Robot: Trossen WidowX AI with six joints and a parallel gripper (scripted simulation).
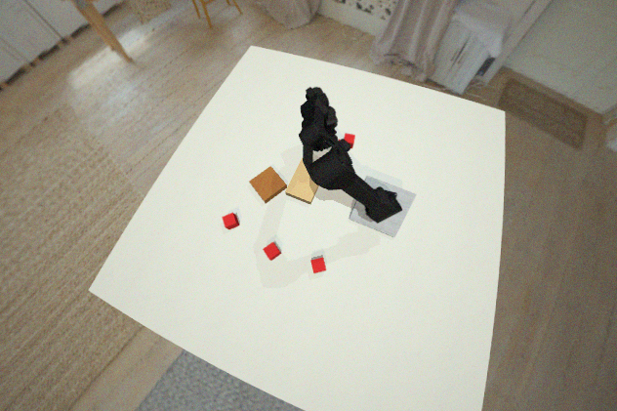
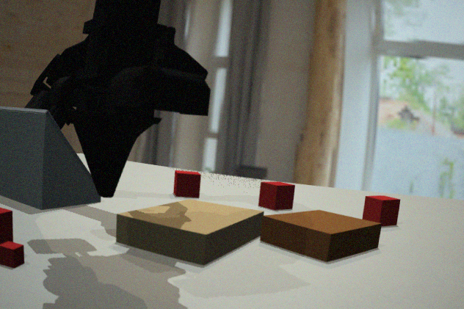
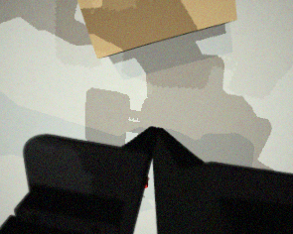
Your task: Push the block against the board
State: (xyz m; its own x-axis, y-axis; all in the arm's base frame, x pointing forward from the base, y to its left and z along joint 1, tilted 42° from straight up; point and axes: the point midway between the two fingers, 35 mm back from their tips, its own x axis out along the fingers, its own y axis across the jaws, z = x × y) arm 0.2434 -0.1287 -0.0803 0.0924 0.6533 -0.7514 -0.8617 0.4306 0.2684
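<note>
The tan board is 130 mm to the left of my gripper tip, 40 mm below it and 30 mm ahead of it. From my gripper tip the other things lie so: brown square block 190 mm to the left, 160 mm ahead, 40 mm below.
</note>
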